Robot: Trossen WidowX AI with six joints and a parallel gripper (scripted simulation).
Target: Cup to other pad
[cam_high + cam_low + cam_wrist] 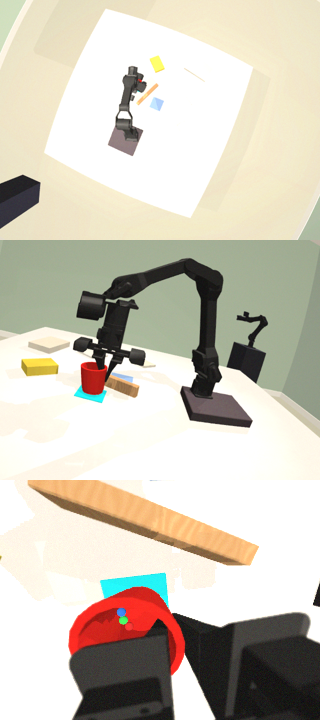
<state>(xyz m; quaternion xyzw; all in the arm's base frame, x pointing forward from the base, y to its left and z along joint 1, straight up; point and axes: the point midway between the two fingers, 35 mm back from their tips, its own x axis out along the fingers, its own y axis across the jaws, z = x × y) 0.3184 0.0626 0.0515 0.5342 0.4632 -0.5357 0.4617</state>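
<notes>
My gripper tip is 80 mm to the left of the wooden bar, 40 mm above it and 20 mm past it. From my gripper tip the other things lie so: light blue pad: 160 mm to the right, 60 mm behind, 50 mm below; then red cup: 30 mm ahead, 10 mm to the right.
</notes>
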